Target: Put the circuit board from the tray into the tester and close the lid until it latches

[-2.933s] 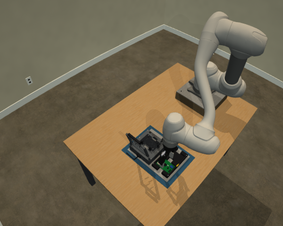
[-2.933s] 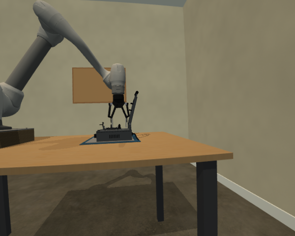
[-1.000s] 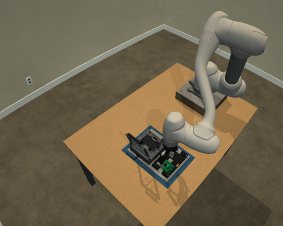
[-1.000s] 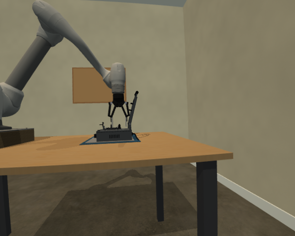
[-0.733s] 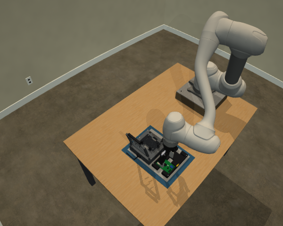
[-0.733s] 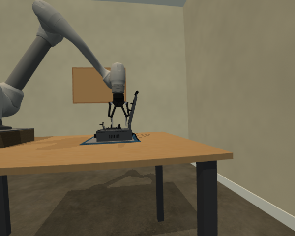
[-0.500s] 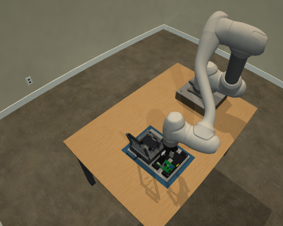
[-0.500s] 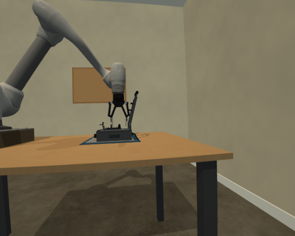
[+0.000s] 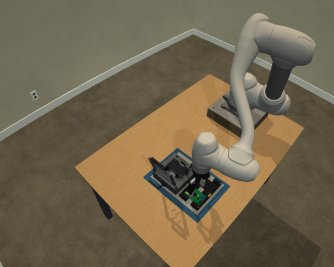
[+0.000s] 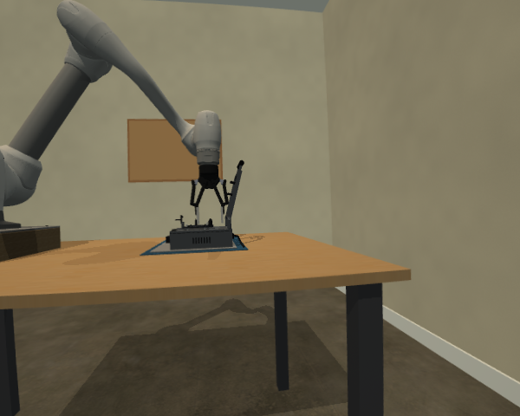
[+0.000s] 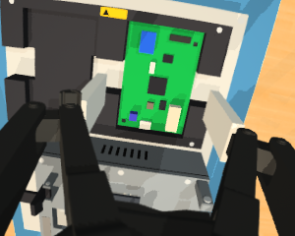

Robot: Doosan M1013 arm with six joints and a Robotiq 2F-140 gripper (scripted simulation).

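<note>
My gripper is now 70 mm above the green circuit board. The rest, counted from my hand: tester (130 mm to the right, 20 mm above); latch hook (120 mm to the right, 100 mm behind); tester lid (170 mm to the right, 90 mm ahead, 90 mm above).
</note>
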